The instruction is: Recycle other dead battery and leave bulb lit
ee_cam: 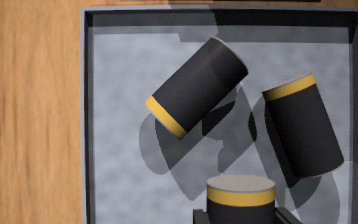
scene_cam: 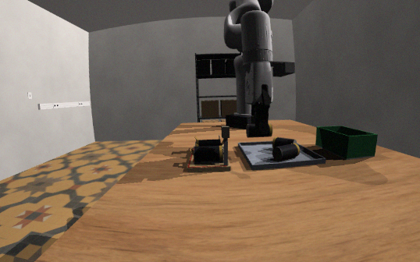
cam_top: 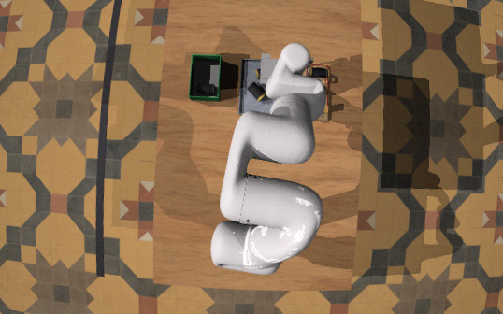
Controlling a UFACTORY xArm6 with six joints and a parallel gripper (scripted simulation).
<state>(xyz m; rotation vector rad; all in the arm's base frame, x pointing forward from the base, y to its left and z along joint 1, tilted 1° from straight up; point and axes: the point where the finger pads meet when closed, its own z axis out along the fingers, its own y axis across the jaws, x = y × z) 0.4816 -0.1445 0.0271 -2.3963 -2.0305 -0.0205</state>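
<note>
My gripper is now 10 mm short of the grey tray, 50 mm to the right of it and 80 mm above it. Also, from my hand: green recycling box 60 mm ahead, 250 mm to the left, 60 mm below.
</note>
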